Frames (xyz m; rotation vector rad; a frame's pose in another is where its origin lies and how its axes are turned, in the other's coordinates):
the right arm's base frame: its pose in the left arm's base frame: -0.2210 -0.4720 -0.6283 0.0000 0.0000 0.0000
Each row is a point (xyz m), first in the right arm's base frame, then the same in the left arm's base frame.
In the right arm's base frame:
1: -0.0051 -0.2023 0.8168
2: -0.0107 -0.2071 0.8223
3: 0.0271 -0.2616 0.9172
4: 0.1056 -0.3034 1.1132
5: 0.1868 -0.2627 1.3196
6: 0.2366 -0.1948 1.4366
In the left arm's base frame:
1: -0.2261 -0.6743 0.1885
2: -0.2317 -0.6791 0.1940
3: -0.1939 -0.7336 0.2889
4: -0.1154 -0.7754 0.4849
5: -0.0342 -0.7347 0.6913
6: 0.0156 -0.6668 0.8083

